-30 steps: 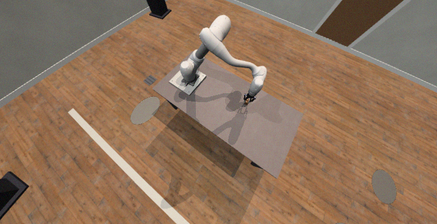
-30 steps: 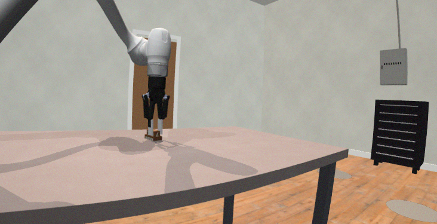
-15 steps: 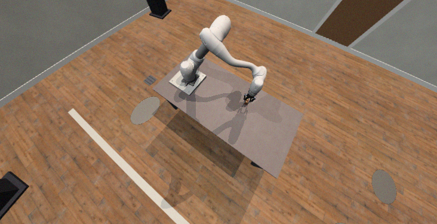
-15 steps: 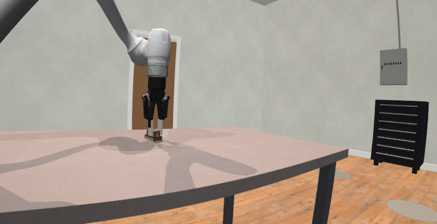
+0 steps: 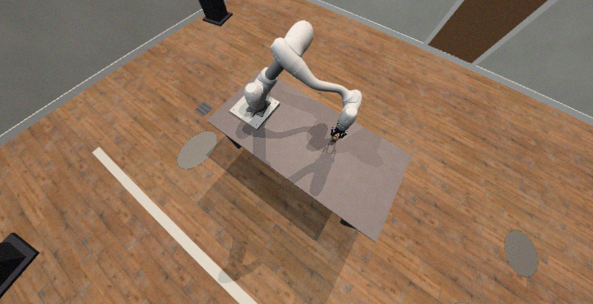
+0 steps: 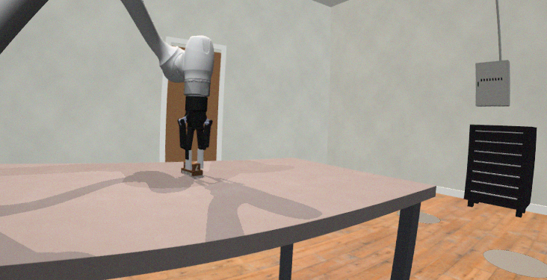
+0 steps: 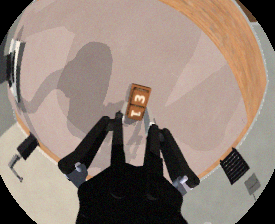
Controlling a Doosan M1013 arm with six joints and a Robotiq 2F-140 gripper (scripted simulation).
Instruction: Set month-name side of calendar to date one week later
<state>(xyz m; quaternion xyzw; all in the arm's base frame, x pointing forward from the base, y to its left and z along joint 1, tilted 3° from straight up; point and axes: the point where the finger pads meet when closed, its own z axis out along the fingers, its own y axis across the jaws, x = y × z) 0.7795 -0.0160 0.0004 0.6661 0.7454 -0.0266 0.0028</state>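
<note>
Right now the wooden tray is 40 mm below my hand and 20 mm to the left of it.
</note>
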